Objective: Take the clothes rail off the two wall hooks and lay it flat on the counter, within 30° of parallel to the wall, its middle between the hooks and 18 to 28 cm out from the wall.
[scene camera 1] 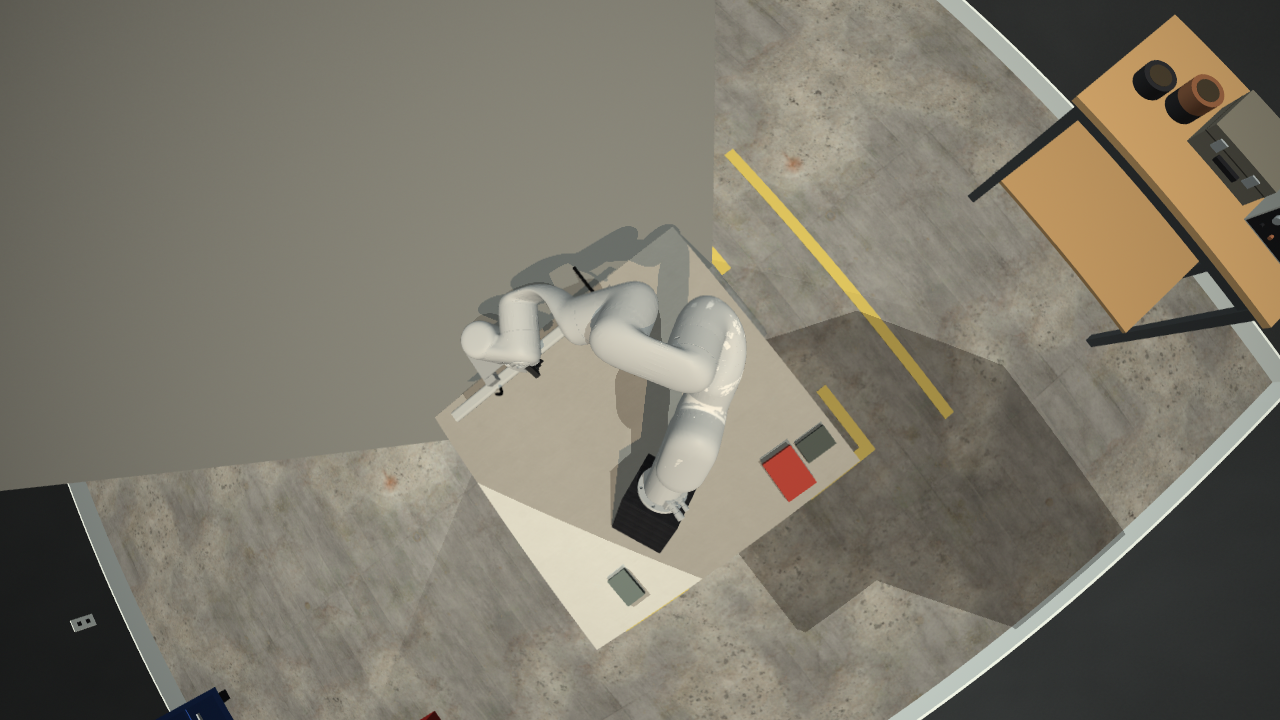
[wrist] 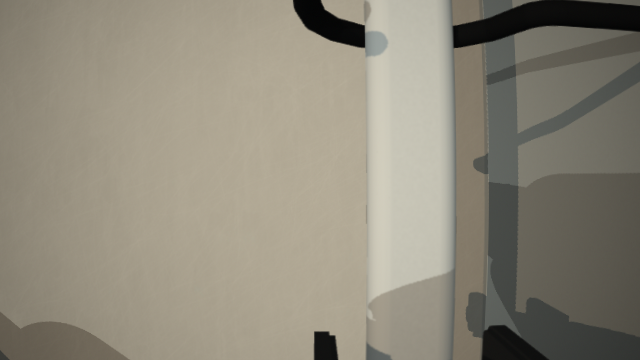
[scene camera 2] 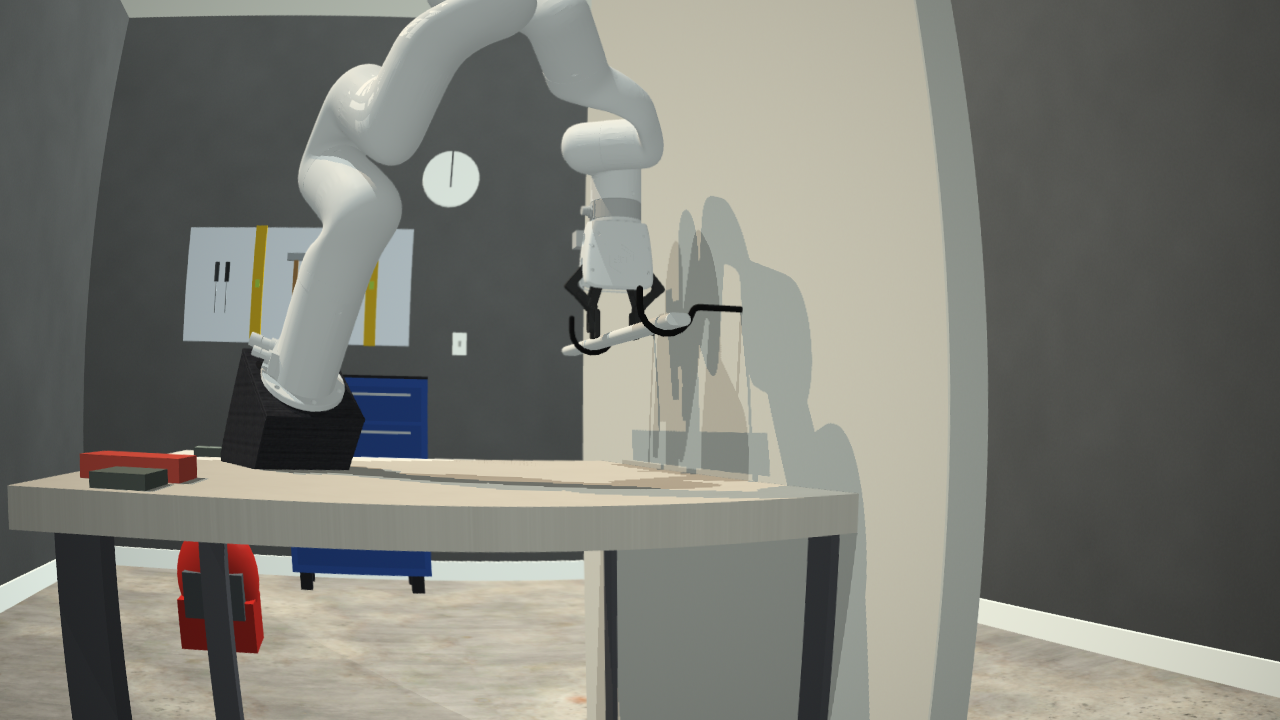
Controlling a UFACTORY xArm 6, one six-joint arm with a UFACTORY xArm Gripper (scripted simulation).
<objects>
A clothes rail shows in scene camera 1, in the wrist view and in scene camera 2 (636,331). A red block shows in scene camera 1 (789,473) and in scene camera 2 (181,468); in the wrist view it is out of frame. The same spot on a wall: (wrist: 554,97) is (scene camera 2: 655,400). The same spot on the clothes rail: (wrist: 411,183) is (scene camera 1: 510,371).
</objects>
